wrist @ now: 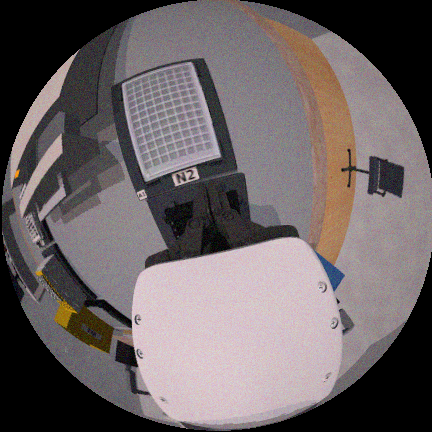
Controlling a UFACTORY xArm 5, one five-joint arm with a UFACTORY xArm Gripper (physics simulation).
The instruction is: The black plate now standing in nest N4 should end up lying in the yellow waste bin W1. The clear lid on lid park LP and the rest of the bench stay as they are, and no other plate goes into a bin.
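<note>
The gripper [209, 193] is visible in the scene, together with a black plate [177, 216] and a gridded plate [169, 124].
</note>
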